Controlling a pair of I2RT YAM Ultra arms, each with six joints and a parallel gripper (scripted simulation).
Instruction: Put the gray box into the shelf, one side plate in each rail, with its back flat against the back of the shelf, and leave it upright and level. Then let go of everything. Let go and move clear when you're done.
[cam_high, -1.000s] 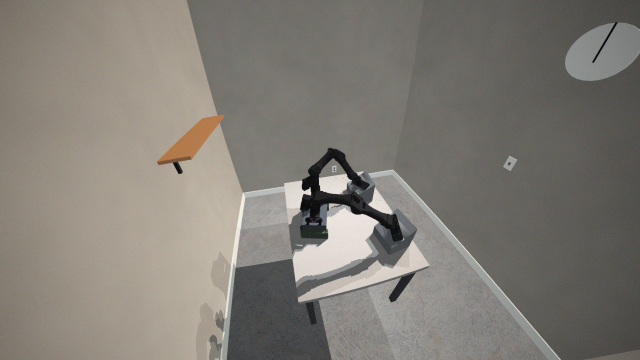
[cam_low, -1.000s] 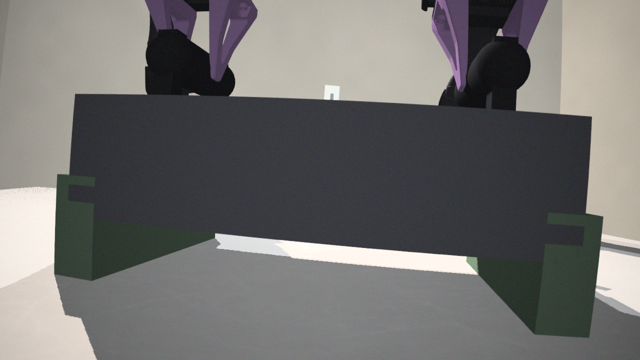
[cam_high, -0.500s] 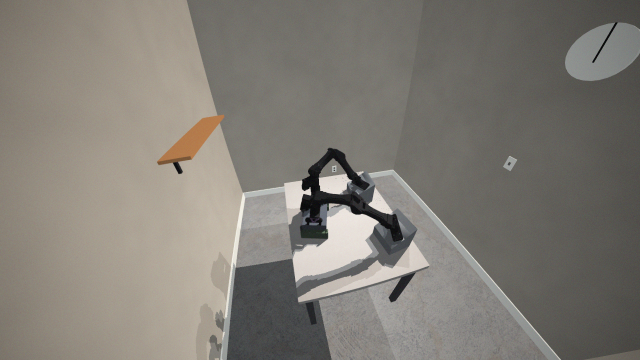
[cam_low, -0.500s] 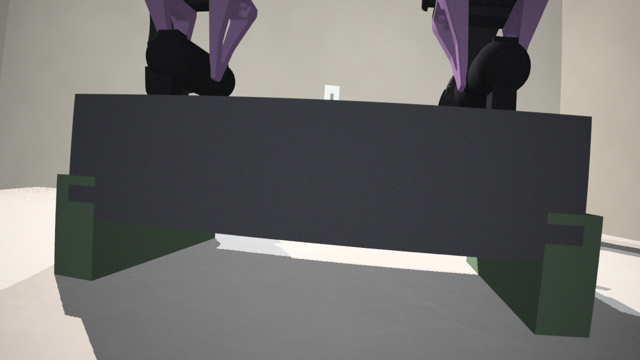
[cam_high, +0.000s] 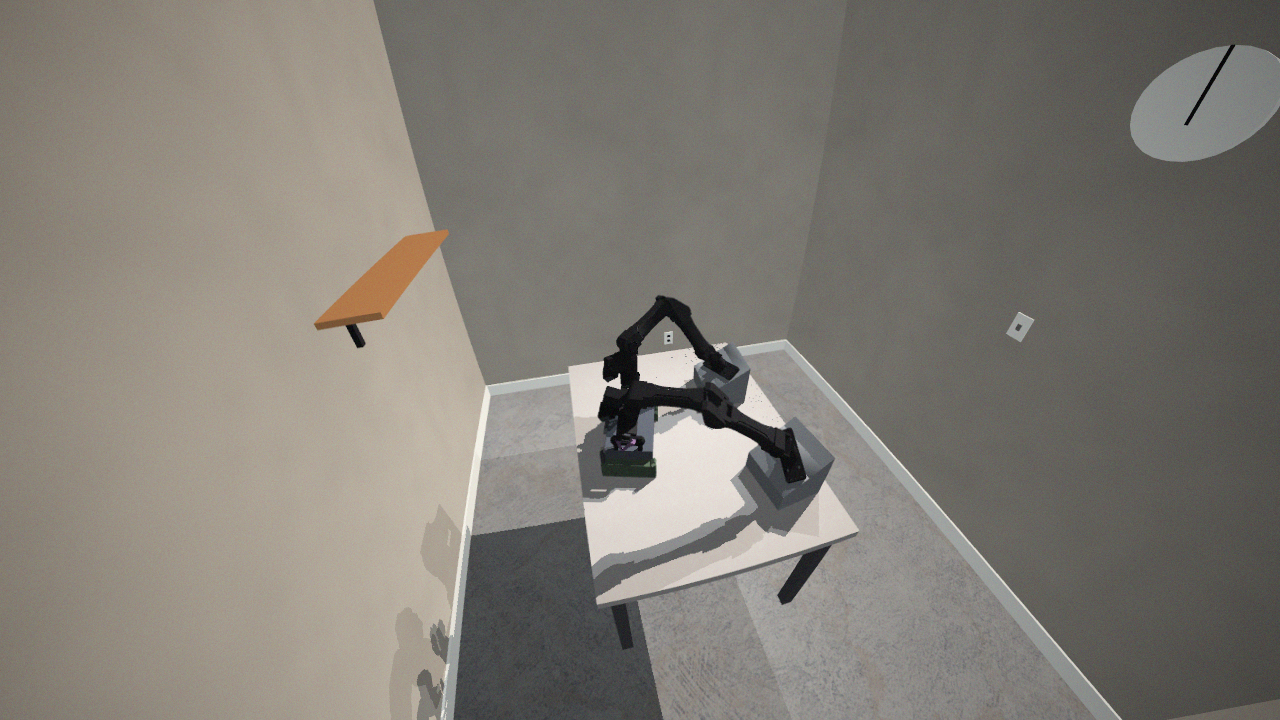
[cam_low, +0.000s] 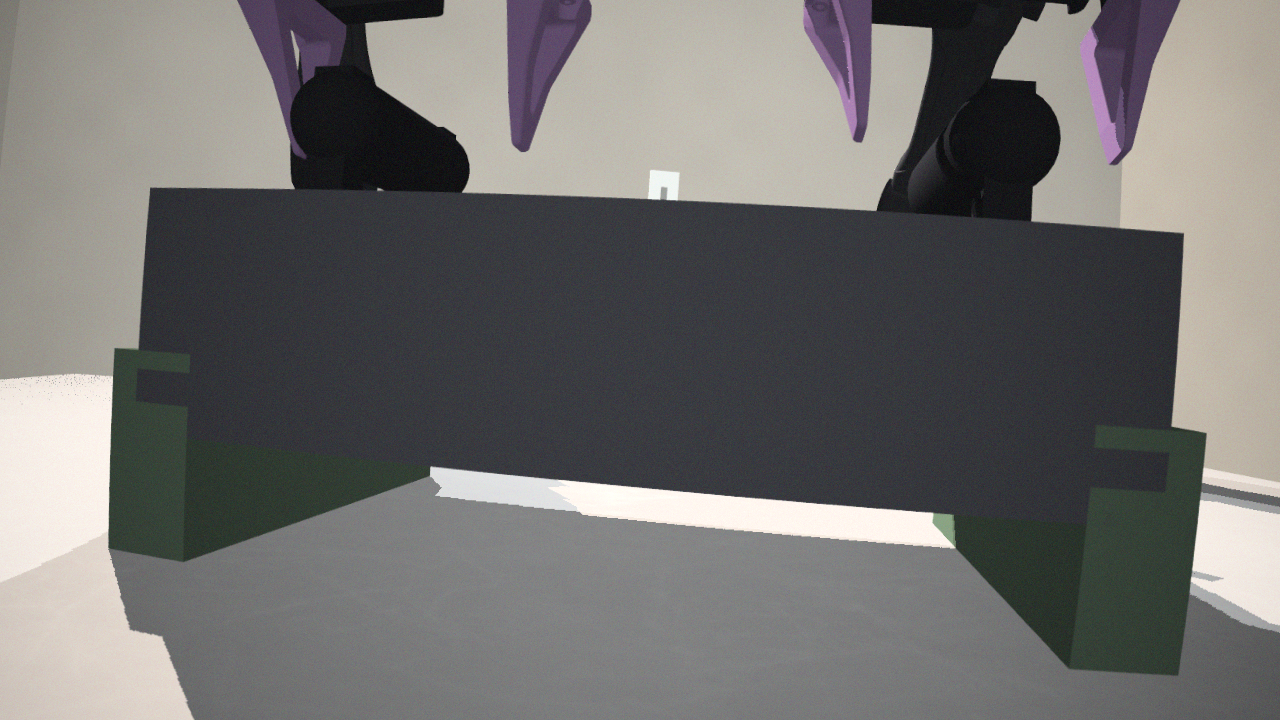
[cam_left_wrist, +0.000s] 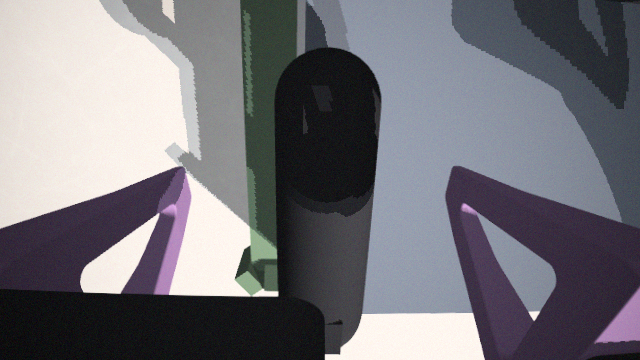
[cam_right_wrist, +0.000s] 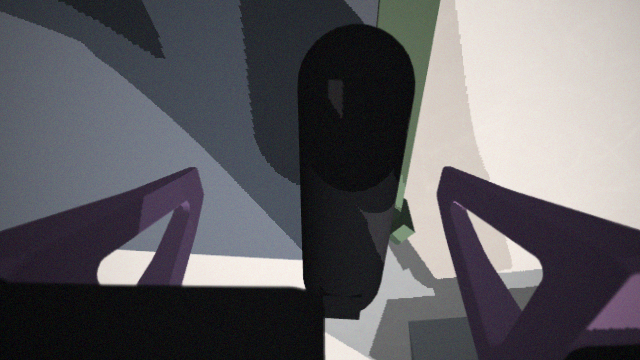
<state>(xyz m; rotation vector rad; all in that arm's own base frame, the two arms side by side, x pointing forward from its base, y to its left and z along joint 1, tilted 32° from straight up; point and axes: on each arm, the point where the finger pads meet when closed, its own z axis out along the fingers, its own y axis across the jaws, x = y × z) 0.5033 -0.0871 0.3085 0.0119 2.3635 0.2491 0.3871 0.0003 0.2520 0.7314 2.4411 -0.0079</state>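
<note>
Right now the gray box is 30 mm ahead of my right hand, 100 mm to the left of it and 60 mm below it. The rest, counted from my right hand: dark panel 120 mm ahead, 70 mm to the left, 80 mm below.
My left hand is 6 cm past the gray box, 11 cm to the left of it and 6 cm above it. The rest, counted from my left hand: dark panel: 3 cm ahead, 14 cm to the right, 9 cm below.
</note>
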